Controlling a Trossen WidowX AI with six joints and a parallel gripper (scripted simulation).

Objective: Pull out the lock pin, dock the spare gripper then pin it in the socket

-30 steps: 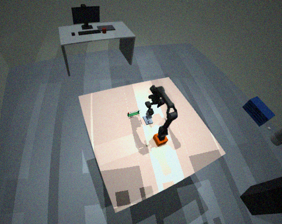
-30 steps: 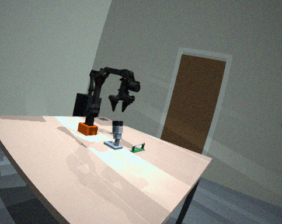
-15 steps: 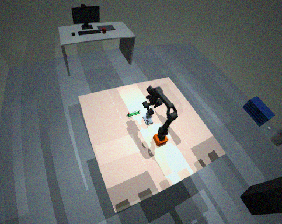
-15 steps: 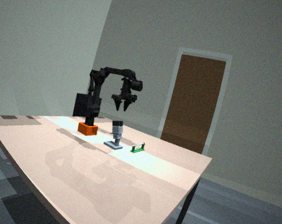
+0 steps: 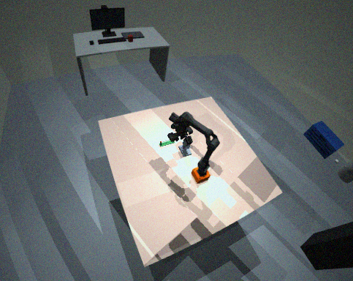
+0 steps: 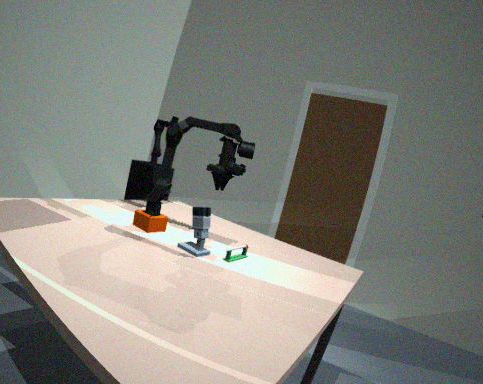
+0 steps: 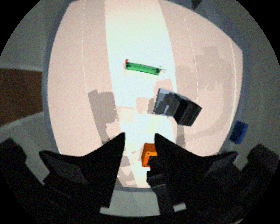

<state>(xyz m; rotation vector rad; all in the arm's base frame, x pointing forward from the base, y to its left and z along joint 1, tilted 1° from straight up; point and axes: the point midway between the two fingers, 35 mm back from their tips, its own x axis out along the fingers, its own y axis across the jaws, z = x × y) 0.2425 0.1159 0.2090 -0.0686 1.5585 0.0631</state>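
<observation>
My gripper tip is now 15 cm short of the green cradle and 22 cm above it. The rest, counted from my gripper tip: mount 3 cm ahead, 12 cm to the right, 19 cm below; spare gripper 3 cm ahead, 12 cm to the right, 12 cm below.
</observation>
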